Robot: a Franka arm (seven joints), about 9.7 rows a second.
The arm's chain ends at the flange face. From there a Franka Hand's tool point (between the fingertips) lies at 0.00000 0.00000 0.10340 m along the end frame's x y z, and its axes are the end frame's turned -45 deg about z.
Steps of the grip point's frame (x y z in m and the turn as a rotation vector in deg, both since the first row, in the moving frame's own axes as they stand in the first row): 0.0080, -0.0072, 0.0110, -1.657, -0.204, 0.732; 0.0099, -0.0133, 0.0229, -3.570, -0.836, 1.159; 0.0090, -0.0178, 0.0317, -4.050, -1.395, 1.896; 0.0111, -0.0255, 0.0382, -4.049, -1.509, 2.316; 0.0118, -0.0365, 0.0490, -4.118, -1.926, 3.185; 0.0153, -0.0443, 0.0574, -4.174, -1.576, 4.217; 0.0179, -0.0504, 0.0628, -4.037, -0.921, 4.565; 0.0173, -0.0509, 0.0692, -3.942, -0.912, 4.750; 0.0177, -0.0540, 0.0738, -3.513, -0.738, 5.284; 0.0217, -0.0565, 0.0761, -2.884, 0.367, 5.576
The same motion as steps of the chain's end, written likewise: -0.0013, -0.0131, 0.0110, -1.316, 1.027, 0.732; -0.0058, -0.0221, 0.0231, -3.116, 1.933, 1.159; -0.0095, -0.0259, 0.0320, -3.850, 1.877, 1.896; -0.0133, -0.0330, 0.0385, -3.930, 1.796, 2.316; -0.0200, -0.0419, 0.0493, -4.274, 1.550, 3.185; -0.0235, -0.0496, 0.0577, -4.066, 1.837, 4.217; -0.0267, -0.0548, 0.0631, -3.506, 2.203, 4.565; -0.0274, -0.0546, 0.0695, -3.432, 2.143, 4.750; -0.0290, -0.0563, 0.0740, -3.006, 1.962, 5.284; -0.0286, -0.0587, 0.0762, -1.780, 2.299, 5.576
